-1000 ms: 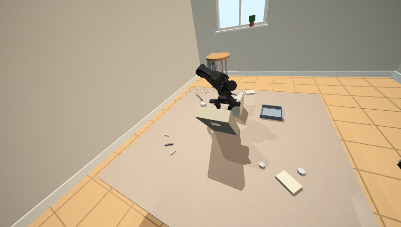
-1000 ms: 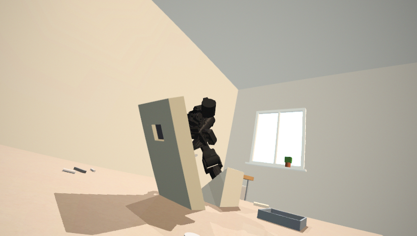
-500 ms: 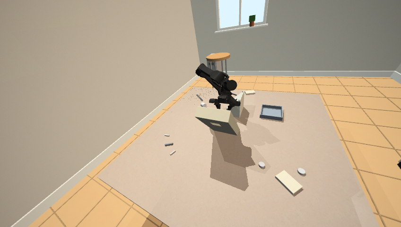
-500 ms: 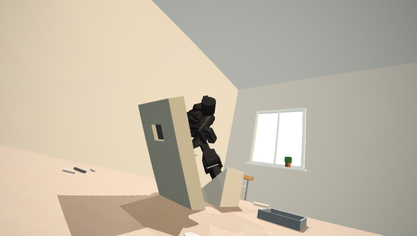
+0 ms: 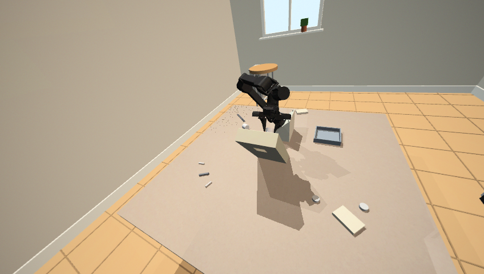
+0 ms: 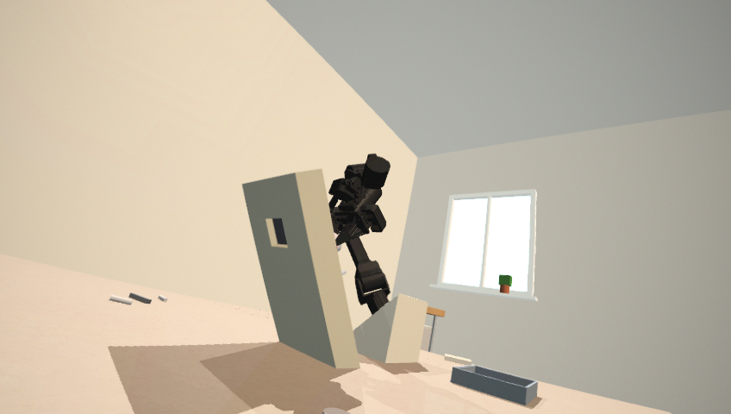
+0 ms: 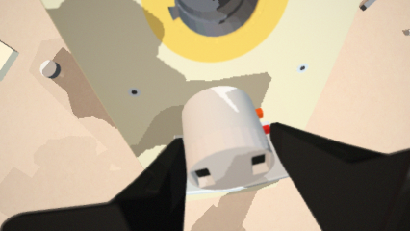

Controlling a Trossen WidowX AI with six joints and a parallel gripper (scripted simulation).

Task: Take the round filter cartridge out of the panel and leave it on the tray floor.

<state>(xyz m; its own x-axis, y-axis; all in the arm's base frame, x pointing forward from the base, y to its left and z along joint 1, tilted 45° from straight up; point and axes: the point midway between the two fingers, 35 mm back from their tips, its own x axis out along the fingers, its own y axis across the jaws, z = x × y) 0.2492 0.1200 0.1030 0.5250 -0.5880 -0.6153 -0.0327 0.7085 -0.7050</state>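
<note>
Now: the grey-blue tray 35 cm behind my gripper tip, 27 cm to the left of it and 22 cm below it. Round my gripper tip: cream service panel 4 cm ahead, 7 cm below; then filter cartridge right at my gripper tip.
</note>
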